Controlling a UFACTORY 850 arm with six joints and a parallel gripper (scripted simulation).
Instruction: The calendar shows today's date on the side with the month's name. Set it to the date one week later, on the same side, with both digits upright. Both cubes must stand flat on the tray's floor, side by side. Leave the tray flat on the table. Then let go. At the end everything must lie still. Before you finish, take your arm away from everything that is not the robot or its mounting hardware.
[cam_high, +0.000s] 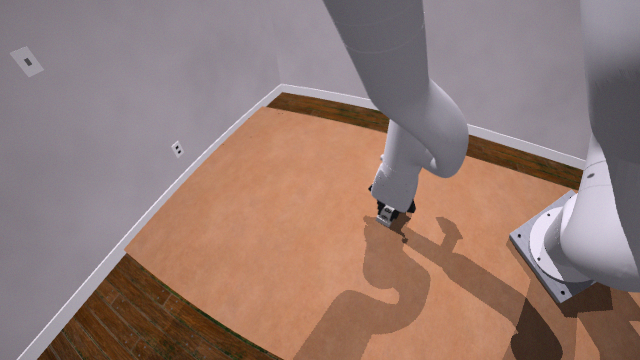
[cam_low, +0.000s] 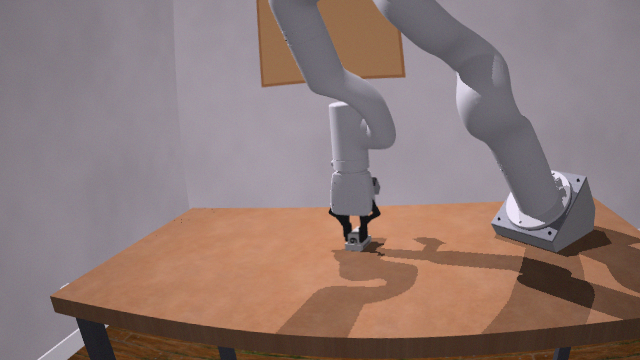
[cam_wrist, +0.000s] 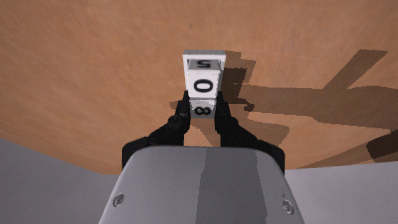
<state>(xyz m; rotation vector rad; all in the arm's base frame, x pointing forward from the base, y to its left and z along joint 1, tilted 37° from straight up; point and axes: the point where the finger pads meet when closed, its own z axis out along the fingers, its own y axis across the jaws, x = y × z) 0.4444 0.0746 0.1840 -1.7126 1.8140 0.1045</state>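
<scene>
My gripper is now 3 cm above the white calendar tray and 2 cm to the left of it.
</scene>
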